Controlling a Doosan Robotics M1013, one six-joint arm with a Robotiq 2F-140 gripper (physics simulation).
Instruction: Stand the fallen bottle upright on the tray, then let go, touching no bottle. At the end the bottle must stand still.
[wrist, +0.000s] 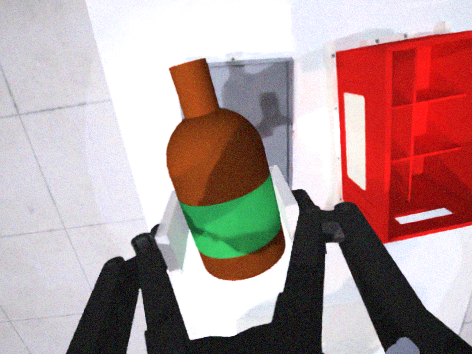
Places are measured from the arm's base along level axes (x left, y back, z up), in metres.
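Pixels of known places: gripper, fingertip midpoint: (228, 193).
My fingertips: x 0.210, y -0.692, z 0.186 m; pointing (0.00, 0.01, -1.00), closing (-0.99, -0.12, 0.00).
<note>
Ahead of a thing's pixels: the offset from my fingertips to its top centre. "pt": to the spot under its first point. Level surfaces: height alone.
A brown bottle @(dx +0.004, dy -0.028, dz +0.049 m) (217, 160) with a green band is held in the middle of the wrist view, its neck toward the top of the view and its base near the palm. My gripper (228, 193) is shut on it, with one pale pad on each side of the green band. The grey tray @(pt dx -0.119, dy -0.008, dz -0.267 m) (291, 115) lies behind the bottle, and a dark shadow falls on it. The bottle hides the left part of the tray. The height of the bottle over the tray cannot be told from this view.
A red crate @(dx -0.299, dy +0.029, dz -0.117 m) (364, 210) with compartments and pale label patches is at the right, beside the tray. The white table top @(dz -0.292 m) (145, 35) runs under both. Its edge is at the left, with a tiled floor (45, 165) beyond it.
</note>
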